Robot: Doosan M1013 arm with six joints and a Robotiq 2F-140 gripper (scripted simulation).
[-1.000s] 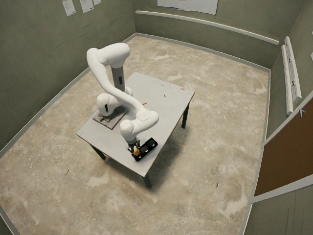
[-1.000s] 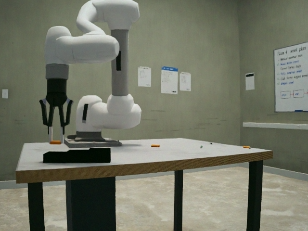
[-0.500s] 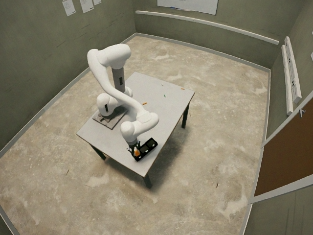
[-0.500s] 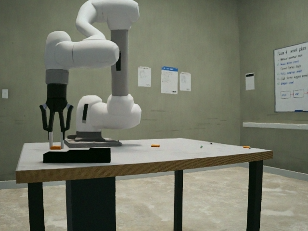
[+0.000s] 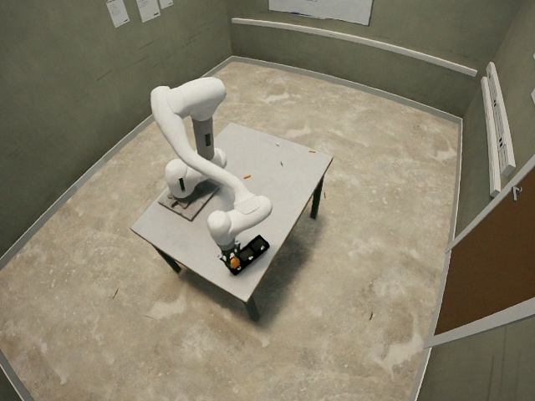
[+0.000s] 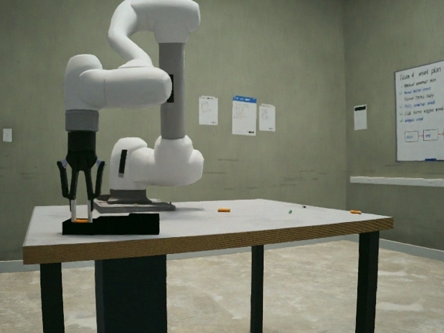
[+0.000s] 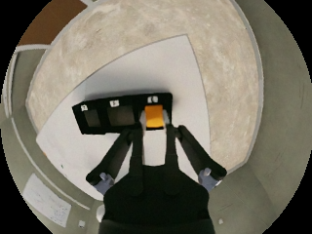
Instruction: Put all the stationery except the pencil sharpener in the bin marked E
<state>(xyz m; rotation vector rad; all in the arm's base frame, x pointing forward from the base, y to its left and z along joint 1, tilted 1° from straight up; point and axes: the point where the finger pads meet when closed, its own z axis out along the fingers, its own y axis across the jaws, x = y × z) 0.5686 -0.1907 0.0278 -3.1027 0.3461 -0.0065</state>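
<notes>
Right now my hand is 80 mm to the right of the black bin, 30 mm short of it and 30 mm above it. Round my hand: green piece (760 mm to the left, 200 mm behind, 50 mm below); orange object (30 mm below).
</notes>
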